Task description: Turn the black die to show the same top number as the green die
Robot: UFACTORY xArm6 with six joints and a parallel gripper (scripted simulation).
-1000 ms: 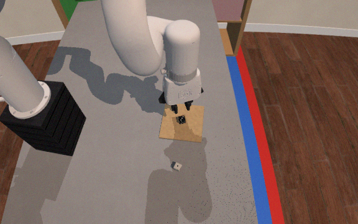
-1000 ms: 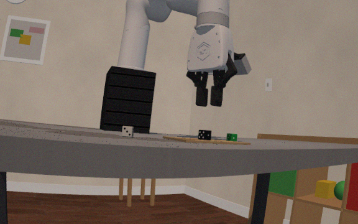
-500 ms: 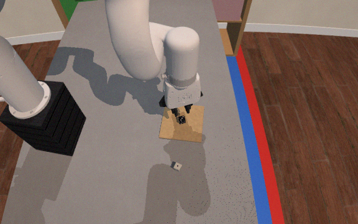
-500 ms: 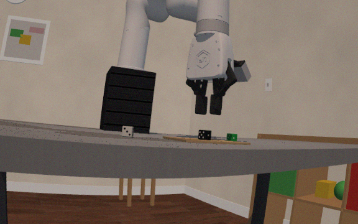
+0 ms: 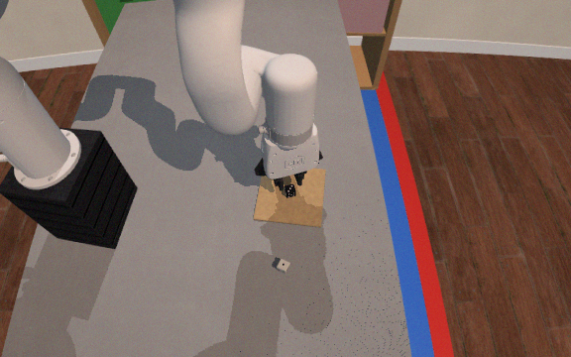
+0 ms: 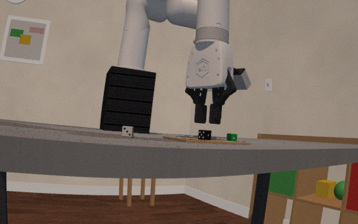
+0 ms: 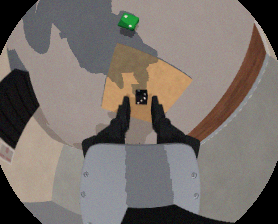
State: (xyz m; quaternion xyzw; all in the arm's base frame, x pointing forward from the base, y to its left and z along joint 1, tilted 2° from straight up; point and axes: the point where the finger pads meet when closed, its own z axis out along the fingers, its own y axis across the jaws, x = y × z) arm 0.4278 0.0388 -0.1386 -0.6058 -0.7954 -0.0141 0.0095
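Right now the black die is 4 cm below my hand and 1 cm to the right of it. From my hand the other things lie so: tan mat 6 cm below, 1 cm to the right; green die 11 cm to the left, 5 cm below, 4 cm behind; white die 17 cm to the right, 5 cm below, 2 cm behind.
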